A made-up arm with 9 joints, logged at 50 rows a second.
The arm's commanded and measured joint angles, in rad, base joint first. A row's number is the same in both.
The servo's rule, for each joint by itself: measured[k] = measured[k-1] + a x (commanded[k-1-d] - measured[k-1]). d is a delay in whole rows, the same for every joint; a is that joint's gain. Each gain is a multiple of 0.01, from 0.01 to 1. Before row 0 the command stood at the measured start. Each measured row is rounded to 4 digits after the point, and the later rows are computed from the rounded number. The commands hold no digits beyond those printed.
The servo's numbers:
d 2
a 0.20 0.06 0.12 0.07 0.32 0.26 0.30 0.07 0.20
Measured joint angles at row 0: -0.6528, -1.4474, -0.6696, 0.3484, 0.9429, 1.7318, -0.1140, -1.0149, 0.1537
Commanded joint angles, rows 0 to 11: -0.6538, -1.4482, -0.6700, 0.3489, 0.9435, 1.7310, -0.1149, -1.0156, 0.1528; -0.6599, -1.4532, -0.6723, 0.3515, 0.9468, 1.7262, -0.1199, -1.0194, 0.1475; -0.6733, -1.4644, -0.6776, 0.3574, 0.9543, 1.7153, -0.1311, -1.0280, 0.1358; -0.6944, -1.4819, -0.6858, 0.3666, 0.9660, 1.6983, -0.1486, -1.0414, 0.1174; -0.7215, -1.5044, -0.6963, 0.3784, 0.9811, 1.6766, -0.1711, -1.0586, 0.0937; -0.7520, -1.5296, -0.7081, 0.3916, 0.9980, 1.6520, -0.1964, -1.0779, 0.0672; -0.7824, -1.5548, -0.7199, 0.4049, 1.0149, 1.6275, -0.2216, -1.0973, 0.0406; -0.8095, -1.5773, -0.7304, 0.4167, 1.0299, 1.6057, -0.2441, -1.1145, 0.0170; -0.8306, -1.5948, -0.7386, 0.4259, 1.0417, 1.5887, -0.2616, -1.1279, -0.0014; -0.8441, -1.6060, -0.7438, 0.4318, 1.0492, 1.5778, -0.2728, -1.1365, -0.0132; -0.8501, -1.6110, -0.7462, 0.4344, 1.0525, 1.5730, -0.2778, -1.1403, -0.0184; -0.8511, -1.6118, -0.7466, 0.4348, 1.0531, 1.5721, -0.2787, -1.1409, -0.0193
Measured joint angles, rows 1 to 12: -0.6528, -1.4474, -0.6696, 0.3484, 0.9429, 1.7318, -0.1140, -1.0149, 0.1537; -0.6528, -1.4474, -0.6696, 0.3484, 0.9429, 1.7318, -0.1140, -1.0149, 0.1537; -0.6530, -1.4474, -0.6696, 0.3484, 0.9431, 1.7316, -0.1143, -1.0149, 0.1535; -0.6544, -1.4477, -0.6699, 0.3486, 0.9443, 1.7302, -0.1160, -1.0152, 0.1523; -0.6582, -1.4487, -0.6708, 0.3492, 0.9475, 1.7263, -0.1205, -1.0161, 0.1490; -0.6654, -1.4507, -0.6726, 0.3504, 0.9534, 1.7190, -0.1289, -1.0179, 0.1427; -0.6766, -1.4539, -0.6754, 0.3524, 0.9623, 1.7080, -0.1416, -1.0207, 0.1329; -0.6917, -1.4584, -0.6793, 0.3551, 0.9737, 1.6934, -0.1580, -1.0247, 0.1198; -0.7098, -1.4642, -0.6842, 0.3586, 0.9869, 1.6763, -0.1771, -1.0298, 0.1040; -0.7297, -1.4710, -0.6897, 0.3627, 1.0007, 1.6579, -0.1972, -1.0357, 0.0866; -0.7499, -1.4784, -0.6956, 0.3671, 1.0138, 1.6399, -0.2165, -1.0422, 0.0690; -0.7687, -1.4861, -0.7014, 0.3716, 1.0251, 1.6238, -0.2334, -1.0488, 0.0526
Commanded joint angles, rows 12 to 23: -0.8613, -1.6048, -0.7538, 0.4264, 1.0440, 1.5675, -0.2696, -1.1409, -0.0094; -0.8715, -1.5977, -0.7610, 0.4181, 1.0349, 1.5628, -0.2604, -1.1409, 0.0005; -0.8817, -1.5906, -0.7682, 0.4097, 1.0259, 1.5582, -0.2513, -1.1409, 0.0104; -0.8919, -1.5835, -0.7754, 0.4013, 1.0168, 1.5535, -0.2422, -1.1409, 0.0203; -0.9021, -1.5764, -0.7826, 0.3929, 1.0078, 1.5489, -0.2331, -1.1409, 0.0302; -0.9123, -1.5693, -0.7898, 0.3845, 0.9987, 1.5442, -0.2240, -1.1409, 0.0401; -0.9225, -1.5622, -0.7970, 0.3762, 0.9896, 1.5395, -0.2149, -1.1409, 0.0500; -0.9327, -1.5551, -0.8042, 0.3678, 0.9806, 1.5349, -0.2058, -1.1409, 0.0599; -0.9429, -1.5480, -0.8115, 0.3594, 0.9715, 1.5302, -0.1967, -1.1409, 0.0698; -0.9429, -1.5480, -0.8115, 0.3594, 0.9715, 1.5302, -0.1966, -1.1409, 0.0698; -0.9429, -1.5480, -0.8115, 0.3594, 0.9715, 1.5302, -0.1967, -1.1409, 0.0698; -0.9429, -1.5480, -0.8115, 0.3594, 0.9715, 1.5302, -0.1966, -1.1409, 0.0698
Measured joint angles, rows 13 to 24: -0.7850, -1.4936, -0.7068, 0.3760, 1.0339, 1.6106, -0.2467, -1.0552, 0.0384; -0.7982, -1.5007, -0.7116, 0.3801, 1.0400, 1.6006, -0.2563, -1.0612, 0.0269; -0.8108, -1.5069, -0.7167, 0.3833, 1.0413, 1.5920, -0.2603, -1.0668, 0.0196; -0.8229, -1.5123, -0.7220, 0.3857, 1.0393, 1.5844, -0.2603, -1.0720, 0.0158; -0.8347, -1.5170, -0.7275, 0.3874, 1.0350, 1.5776, -0.2576, -1.0768, 0.0147; -0.8461, -1.5210, -0.7332, 0.3884, 1.0292, 1.5713, -0.2530, -1.0813, 0.0158; -0.8573, -1.5243, -0.7391, 0.3887, 1.0224, 1.5655, -0.2470, -1.0855, 0.0187; -0.8683, -1.5270, -0.7452, 0.3884, 1.0148, 1.5600, -0.2401, -1.0894, 0.0230; -0.8791, -1.5291, -0.7514, 0.3875, 1.0067, 1.5547, -0.2325, -1.0930, 0.0284; -0.8898, -1.5307, -0.7577, 0.3861, 0.9983, 1.5496, -0.2245, -1.0964, 0.0347; -0.9004, -1.5317, -0.7642, 0.3842, 0.9897, 1.5446, -0.2162, -1.0995, 0.0417; -0.9089, -1.5327, -0.7699, 0.3825, 0.9839, 1.5409, -0.2103, -1.1024, 0.0473
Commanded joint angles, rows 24 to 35: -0.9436, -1.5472, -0.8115, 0.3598, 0.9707, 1.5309, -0.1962, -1.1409, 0.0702; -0.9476, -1.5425, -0.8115, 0.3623, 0.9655, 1.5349, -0.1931, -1.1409, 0.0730; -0.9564, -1.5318, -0.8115, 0.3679, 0.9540, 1.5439, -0.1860, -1.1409, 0.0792; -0.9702, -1.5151, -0.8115, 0.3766, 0.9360, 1.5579, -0.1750, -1.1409, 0.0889; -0.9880, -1.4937, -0.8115, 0.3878, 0.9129, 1.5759, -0.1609, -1.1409, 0.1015; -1.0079, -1.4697, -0.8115, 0.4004, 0.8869, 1.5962, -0.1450, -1.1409, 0.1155; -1.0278, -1.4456, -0.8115, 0.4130, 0.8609, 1.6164, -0.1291, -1.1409, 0.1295; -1.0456, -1.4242, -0.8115, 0.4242, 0.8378, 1.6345, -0.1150, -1.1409, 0.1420; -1.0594, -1.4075, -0.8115, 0.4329, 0.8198, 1.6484, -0.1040, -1.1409, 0.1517; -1.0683, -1.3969, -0.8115, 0.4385, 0.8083, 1.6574, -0.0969, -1.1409, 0.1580; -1.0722, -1.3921, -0.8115, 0.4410, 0.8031, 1.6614, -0.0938, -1.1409, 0.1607; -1.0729, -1.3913, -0.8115, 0.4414, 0.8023, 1.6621, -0.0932, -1.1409, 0.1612
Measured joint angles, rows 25 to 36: -0.9157, -1.5336, -0.7749, 0.3809, 0.9799, 1.5381, -0.2062, -1.1051, 0.0518; -0.9211, -1.5345, -0.7793, 0.3794, 0.9772, 1.5360, -0.2033, -1.1076, 0.0554; -0.9256, -1.5353, -0.7832, 0.3780, 0.9751, 1.5347, -0.2012, -1.1099, 0.0584; -0.9300, -1.5357, -0.7866, 0.3769, 0.9720, 1.5348, -0.1988, -1.1121, 0.0613; -0.9353, -1.5355, -0.7896, 0.3763, 0.9662, 1.5372, -0.1950, -1.1141, 0.0649; -0.9423, -1.5343, -0.7922, 0.3763, 0.9565, 1.5426, -0.1890, -1.1160, 0.0697; -0.9514, -1.5319, -0.7945, 0.3771, 0.9425, 1.5513, -0.1806, -1.1177, 0.0761; -0.9627, -1.5282, -0.7965, 0.3787, 0.9247, 1.5630, -0.1699, -1.1193, 0.0840; -0.9757, -1.5232, -0.7983, 0.3811, 0.9043, 1.5769, -0.1577, -1.1208, 0.0931; -0.9897, -1.5173, -0.7999, 0.3841, 0.8830, 1.5919, -0.1449, -1.1222, 0.1029; -1.0036, -1.5107, -0.8013, 0.3875, 0.8628, 1.6066, -0.1326, -1.1235, 0.1127; -1.0165, -1.5039, -0.8025, 0.3911, 0.8454, 1.6198, -0.1219, -1.1247, 0.1218
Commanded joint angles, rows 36 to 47: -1.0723, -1.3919, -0.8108, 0.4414, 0.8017, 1.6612, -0.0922, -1.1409, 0.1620; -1.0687, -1.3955, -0.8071, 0.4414, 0.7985, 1.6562, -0.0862, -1.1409, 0.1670; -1.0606, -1.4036, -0.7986, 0.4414, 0.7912, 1.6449, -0.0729, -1.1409, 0.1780; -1.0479, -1.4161, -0.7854, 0.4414, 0.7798, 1.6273, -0.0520, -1.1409, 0.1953; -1.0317, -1.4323, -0.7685, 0.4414, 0.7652, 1.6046, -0.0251, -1.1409, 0.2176; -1.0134, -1.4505, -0.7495, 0.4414, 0.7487, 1.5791, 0.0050, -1.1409, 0.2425; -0.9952, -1.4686, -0.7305, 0.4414, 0.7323, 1.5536, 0.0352, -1.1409, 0.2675; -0.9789, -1.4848, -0.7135, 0.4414, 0.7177, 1.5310, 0.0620, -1.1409, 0.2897; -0.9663, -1.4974, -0.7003, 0.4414, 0.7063, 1.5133, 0.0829, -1.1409, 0.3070; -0.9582, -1.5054, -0.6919, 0.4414, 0.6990, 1.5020, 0.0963, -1.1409, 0.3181; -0.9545, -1.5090, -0.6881, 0.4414, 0.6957, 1.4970, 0.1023, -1.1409, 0.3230; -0.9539, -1.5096, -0.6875, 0.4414, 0.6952, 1.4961, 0.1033, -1.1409, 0.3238
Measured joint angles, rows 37 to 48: -1.0276, -1.4972, -0.8036, 0.3946, 0.8319, 1.6306, -0.1135, -1.1258, 0.1296; -1.0367, -1.4908, -0.8045, 0.3979, 0.8224, 1.6388, -0.1074, -1.1269, 0.1359; -1.0438, -1.4849, -0.8053, 0.4009, 0.8158, 1.6446, -0.1028, -1.1279, 0.1411; -1.0488, -1.4795, -0.8055, 0.4037, 0.8103, 1.6476, -0.0978, -1.1288, 0.1463; -1.0512, -1.4749, -0.8047, 0.4063, 0.8042, 1.6469, -0.0903, -1.1296, 0.1526; -1.0505, -1.4714, -0.8024, 0.4088, 0.7964, 1.6418, -0.0788, -1.1304, 0.1611; -1.0467, -1.4691, -0.7983, 0.4111, 0.7864, 1.6321, -0.0627, -1.1311, 0.1724; -1.0400, -1.4680, -0.7924, 0.4132, 0.7743, 1.6183, -0.0424, -1.1318, 0.1864; -1.0310, -1.4680, -0.7850, 0.4152, 0.7609, 1.6015, -0.0191, -1.1324, 0.2026; -1.0206, -1.4690, -0.7764, 0.4170, 0.7471, 1.5832, 0.0052, -1.1330, 0.2200; -1.0097, -1.4707, -0.7673, 0.4187, 0.7340, 1.5650, 0.0285, -1.1336, 0.2374; -0.9994, -1.4728, -0.7583, 0.4203, 0.7228, 1.5486, 0.0488, -1.1341, 0.2535
